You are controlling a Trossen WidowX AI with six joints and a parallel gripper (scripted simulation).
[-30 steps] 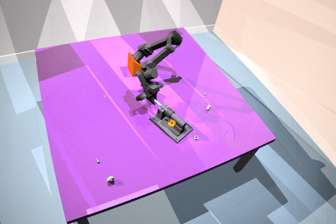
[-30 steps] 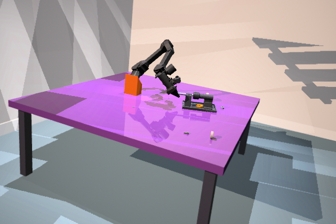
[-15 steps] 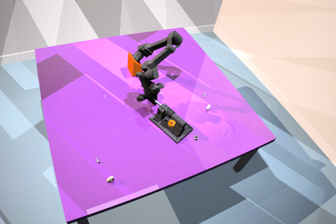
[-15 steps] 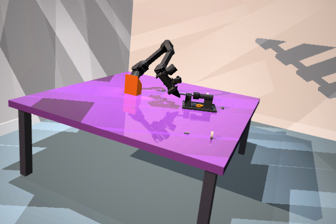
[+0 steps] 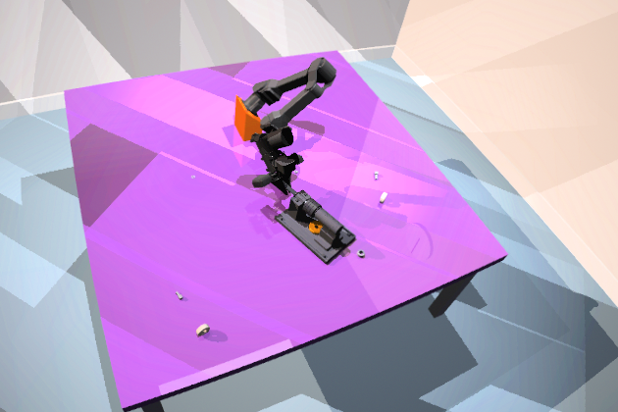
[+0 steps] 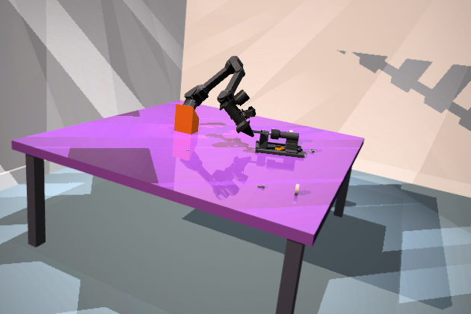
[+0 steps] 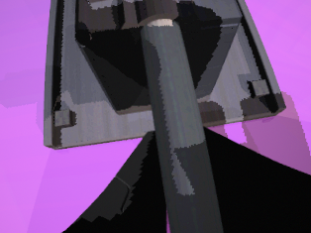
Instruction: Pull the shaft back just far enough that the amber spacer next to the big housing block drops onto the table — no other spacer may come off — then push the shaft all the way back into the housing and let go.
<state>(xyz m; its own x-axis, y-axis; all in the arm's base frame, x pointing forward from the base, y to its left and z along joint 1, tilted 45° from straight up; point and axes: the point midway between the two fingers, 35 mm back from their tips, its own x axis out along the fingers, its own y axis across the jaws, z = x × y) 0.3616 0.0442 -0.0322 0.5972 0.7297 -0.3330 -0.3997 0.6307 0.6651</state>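
My gripper tip is now 50 mm short of the silver shaft, 20 mm to the right of it and 20 mm below it. Also, from my gripper tip: screw: 420 mm to the right, 230 mm ahead, 50 mm below; then black fixture: 130 mm ahead, 60 mm to the left, 10 mm below; then amber spacer: 120 mm ahead, 50 mm to the left, 40 mm below.
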